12 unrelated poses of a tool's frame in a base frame.
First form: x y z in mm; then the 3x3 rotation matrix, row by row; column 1 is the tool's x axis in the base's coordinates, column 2 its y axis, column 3 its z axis. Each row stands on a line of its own.
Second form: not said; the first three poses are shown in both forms.
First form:
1:
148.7 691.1 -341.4
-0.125 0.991 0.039
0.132 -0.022 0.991
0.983 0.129 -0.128
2:
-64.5 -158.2 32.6
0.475 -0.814 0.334
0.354 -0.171 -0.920
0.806 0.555 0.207
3:
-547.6 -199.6 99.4
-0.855 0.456 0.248
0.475 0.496 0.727
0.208 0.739 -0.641
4:
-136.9 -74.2 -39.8
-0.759 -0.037 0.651
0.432 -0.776 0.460
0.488 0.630 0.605
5:
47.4 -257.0 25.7
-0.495 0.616 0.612
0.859 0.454 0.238
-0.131 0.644 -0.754
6:
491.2 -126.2 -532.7
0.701 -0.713 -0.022
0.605 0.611 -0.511
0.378 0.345 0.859
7:
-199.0 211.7 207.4
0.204 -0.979 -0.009
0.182 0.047 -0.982
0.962 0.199 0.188
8:
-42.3 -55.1 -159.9
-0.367 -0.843 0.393
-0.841 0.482 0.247
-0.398 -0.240 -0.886
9:
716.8 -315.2 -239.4
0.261 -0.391 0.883
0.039 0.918 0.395
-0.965 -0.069 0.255
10:
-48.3 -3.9 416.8
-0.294 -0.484 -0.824
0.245 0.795 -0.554
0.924 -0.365 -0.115
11:
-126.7 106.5 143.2
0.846 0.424 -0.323
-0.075 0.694 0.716
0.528 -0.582 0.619
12:
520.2 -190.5 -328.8
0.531 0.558 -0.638
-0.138 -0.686 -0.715
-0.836 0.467 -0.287
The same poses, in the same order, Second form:
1: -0.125 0.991 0.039 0.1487; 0.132 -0.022 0.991 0.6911; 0.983 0.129 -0.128 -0.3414; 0 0 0 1
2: 0.475 -0.814 0.334 -0.0645; 0.354 -0.171 -0.920 -0.1582; 0.806 0.555 0.207 0.0326; 0 0 0 1
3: -0.855 0.456 0.248 -0.5476; 0.475 0.496 0.727 -0.1996; 0.208 0.739 -0.641 0.0994; 0 0 0 1
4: -0.759 -0.037 0.651 -0.1369; 0.432 -0.776 0.460 -0.0742; 0.488 0.630 0.605 -0.0398; 0 0 0 1
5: -0.495 0.616 0.612 0.0474; 0.859 0.454 0.238 -0.2570; -0.131 0.644 -0.754 0.0257; 0 0 0 1
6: 0.701 -0.713 -0.022 0.4912; 0.605 0.611 -0.511 -0.1262; 0.378 0.345 0.859 -0.5327; 0 0 0 1
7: 0.204 -0.979 -0.009 -0.1990; 0.182 0.047 -0.982 0.2117; 0.962 0.199 0.188 0.2074; 0 0 0 1
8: -0.367 -0.843 0.393 -0.0423; -0.841 0.482 0.247 -0.0551; -0.398 -0.240 -0.886 -0.1599; 0 0 0 1
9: 0.261 -0.391 0.883 0.7168; 0.039 0.918 0.395 -0.3152; -0.965 -0.069 0.255 -0.2394; 0 0 0 1
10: -0.294 -0.484 -0.824 -0.0483; 0.245 0.795 -0.554 -0.0039; 0.924 -0.365 -0.115 0.4168; 0 0 0 1
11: 0.846 0.424 -0.323 -0.1267; -0.075 0.694 0.716 0.1065; 0.528 -0.582 0.619 0.1432; 0 0 0 1
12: 0.531 0.558 -0.638 0.5202; -0.138 -0.686 -0.715 -0.1905; -0.836 0.467 -0.287 -0.3288; 0 0 0 1
